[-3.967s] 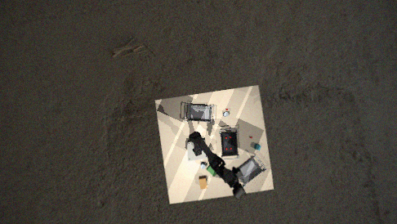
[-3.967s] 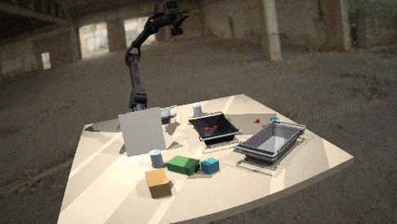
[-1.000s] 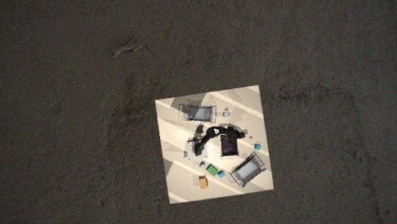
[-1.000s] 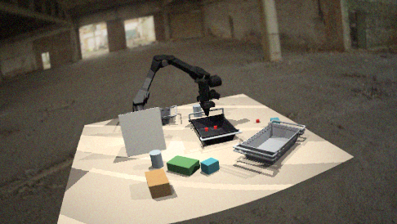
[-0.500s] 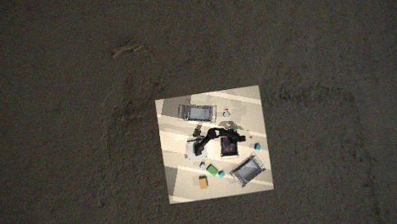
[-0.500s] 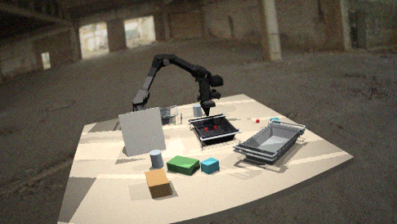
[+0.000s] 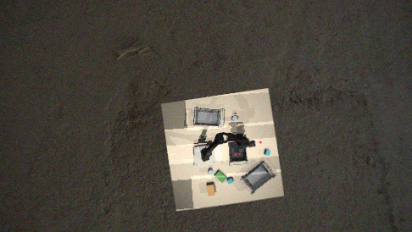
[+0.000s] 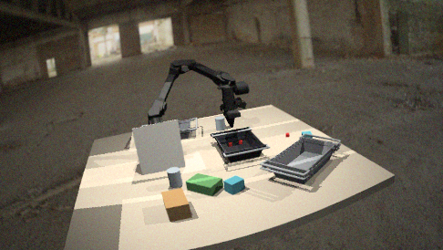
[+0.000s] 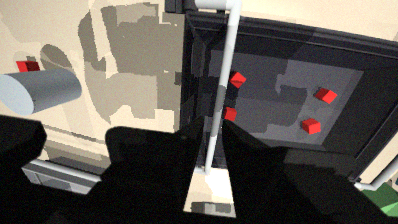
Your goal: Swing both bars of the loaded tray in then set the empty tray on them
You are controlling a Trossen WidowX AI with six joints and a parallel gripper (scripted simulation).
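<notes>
My gripper tip is now 250 mm past the light grey tray, 350 mm to the right of it and 50 mm above it. Also, from my gripper tip: small red cube (270 mm ahead, 120 mm to the right, 80 mm below); then green block (300 mm behind, 350 mm to the right, 70 mm below); then orange block (450 mm behind, 460 mm to the right, 60 mm below).
</notes>
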